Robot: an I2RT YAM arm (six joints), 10 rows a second.
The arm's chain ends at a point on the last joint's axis. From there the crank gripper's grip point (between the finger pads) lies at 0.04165 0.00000 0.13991 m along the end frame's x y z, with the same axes.
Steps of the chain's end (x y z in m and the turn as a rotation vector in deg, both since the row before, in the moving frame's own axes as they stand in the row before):
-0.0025 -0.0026 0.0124 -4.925 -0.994 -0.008
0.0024 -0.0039 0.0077 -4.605 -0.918 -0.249
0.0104 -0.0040 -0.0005 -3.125 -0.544 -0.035
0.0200 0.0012 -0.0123 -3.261 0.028 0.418
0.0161 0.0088 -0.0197 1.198 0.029 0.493
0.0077 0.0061 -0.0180 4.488 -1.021 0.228
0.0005 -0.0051 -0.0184 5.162 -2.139 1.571
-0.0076 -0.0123 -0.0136 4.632 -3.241 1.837
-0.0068 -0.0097 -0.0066 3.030 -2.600 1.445
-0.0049 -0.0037 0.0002 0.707 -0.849 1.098
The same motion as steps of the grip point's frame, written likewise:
-0.0049 0.0094 0.0126 -4.925 -0.994 -0.008
0.0002 0.0072 0.0079 -4.605 -0.918 -0.249
0.0091 0.0036 -0.0003 -3.125 -0.544 -0.035
0.0200 0.0095 -0.0126 -3.261 0.028 0.418
0.0162 0.0062 -0.0197 1.198 0.029 0.493
0.0052 -0.0047 -0.0177 4.488 -1.021 0.228
-0.0046 -0.0167 -0.0175 5.162 -2.139 1.571
-0.0154 -0.0225 -0.0119 4.632 -3.241 1.837
-0.0131 -0.0162 -0.0050 3.030 -2.600 1.445
-0.0070 -0.0047 0.0008 0.707 -0.849 1.098

